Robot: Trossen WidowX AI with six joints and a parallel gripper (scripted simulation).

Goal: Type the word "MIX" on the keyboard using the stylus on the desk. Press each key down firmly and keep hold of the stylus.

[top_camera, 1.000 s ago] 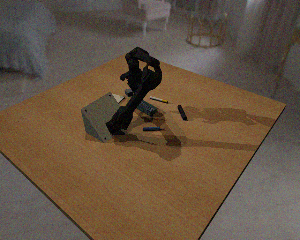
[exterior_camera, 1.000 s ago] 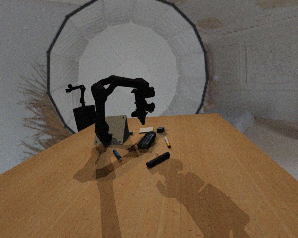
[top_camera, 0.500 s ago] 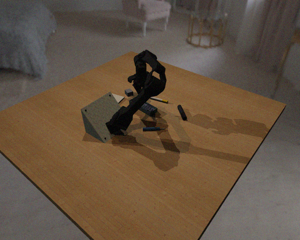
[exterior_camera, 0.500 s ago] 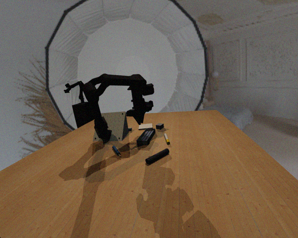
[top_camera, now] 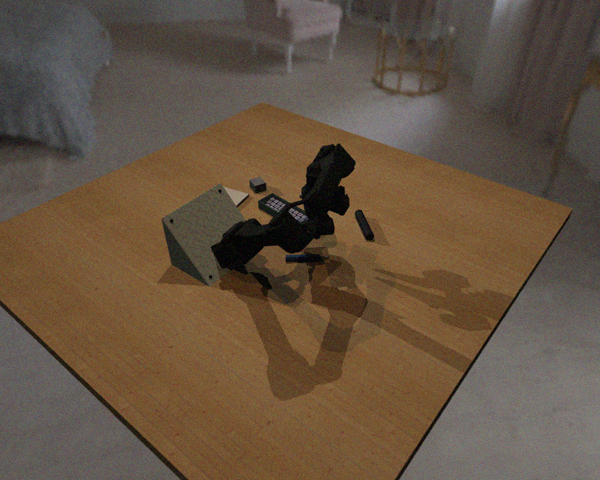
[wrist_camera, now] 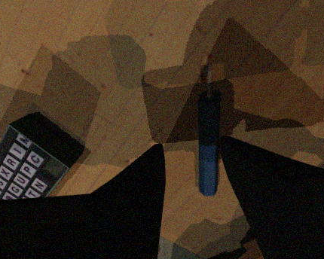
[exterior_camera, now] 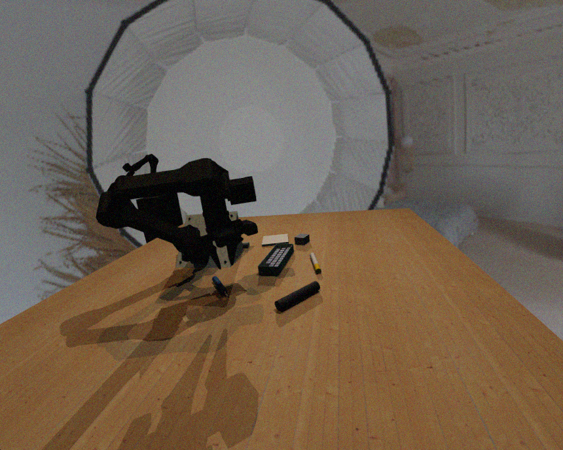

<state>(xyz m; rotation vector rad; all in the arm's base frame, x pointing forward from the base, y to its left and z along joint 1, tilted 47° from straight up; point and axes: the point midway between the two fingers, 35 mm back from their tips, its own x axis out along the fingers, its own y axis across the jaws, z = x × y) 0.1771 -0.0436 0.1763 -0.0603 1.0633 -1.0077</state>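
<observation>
My gripper tip is now 6 cm above the blue stylus, 2 cm past it and 1 cm to the left of it. Round my gripper tip: yellow marker: 20 cm ahead, 16 cm to the left, 6 cm below; then pale flat pad: 39 cm to the left, 7 cm below, 1 cm ahead; then grey cube: 36 cm to the left, 13 cm ahead, 6 cm below.
</observation>
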